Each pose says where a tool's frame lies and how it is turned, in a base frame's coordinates. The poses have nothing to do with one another.
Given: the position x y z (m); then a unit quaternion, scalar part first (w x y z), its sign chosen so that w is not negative.
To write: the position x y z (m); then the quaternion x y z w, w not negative. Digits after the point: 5 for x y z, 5 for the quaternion.
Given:
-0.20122 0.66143 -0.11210 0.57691 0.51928 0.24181 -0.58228
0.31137 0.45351 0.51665 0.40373 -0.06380 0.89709 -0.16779
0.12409 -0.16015 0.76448 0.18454 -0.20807 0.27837 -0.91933
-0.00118 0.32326 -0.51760 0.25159 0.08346 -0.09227 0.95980
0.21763 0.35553 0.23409 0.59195 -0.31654 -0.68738 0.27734
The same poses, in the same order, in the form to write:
-0.20122 0.66143 -0.11210 0.51928 0.24181 -0.58228 0.57691
0.31137 0.45351 0.51665 -0.06380 0.89709 -0.16779 0.40373
0.12409 -0.16015 0.76448 -0.20807 0.27837 -0.91933 0.18454
-0.00118 0.32326 -0.51760 0.08346 -0.09227 0.95980 0.25159
0.21763 0.35553 0.23409 -0.31654 -0.68738 0.27734 0.59195

